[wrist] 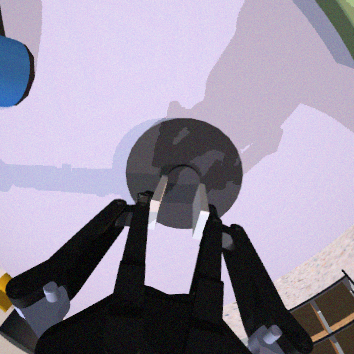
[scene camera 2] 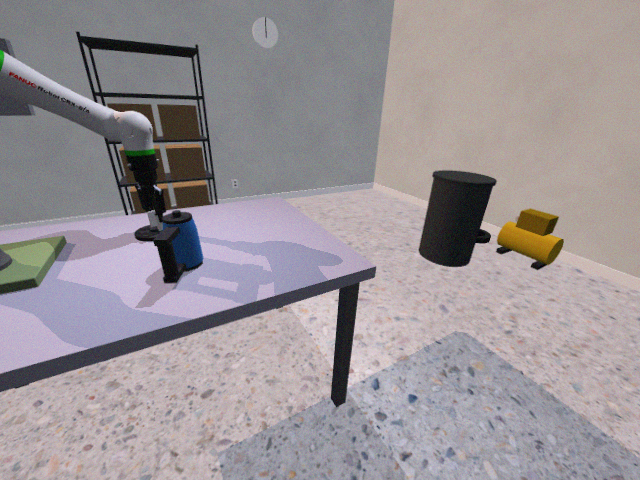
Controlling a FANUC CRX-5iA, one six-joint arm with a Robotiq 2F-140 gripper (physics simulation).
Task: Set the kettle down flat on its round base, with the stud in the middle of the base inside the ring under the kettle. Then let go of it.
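The blue kettle with black lid and handle stands upright on the table, beside the base and apart from it. Its handle faces the front in the scene view; its underside and ring are hidden. The dark round base lies on the table, partly hidden by the handle in the scene view. Its round stud is in the middle. My gripper points down over the base, its two pale fingertips close against opposite sides of the stud. It is shut on the stud, and the kettle is not between its fingers.
A green board lies on the table, on the left in the scene view. The table's right edge is beyond the kettle. A shelf rack stands behind; a black barrel and a yellow compressor stand on the floor.
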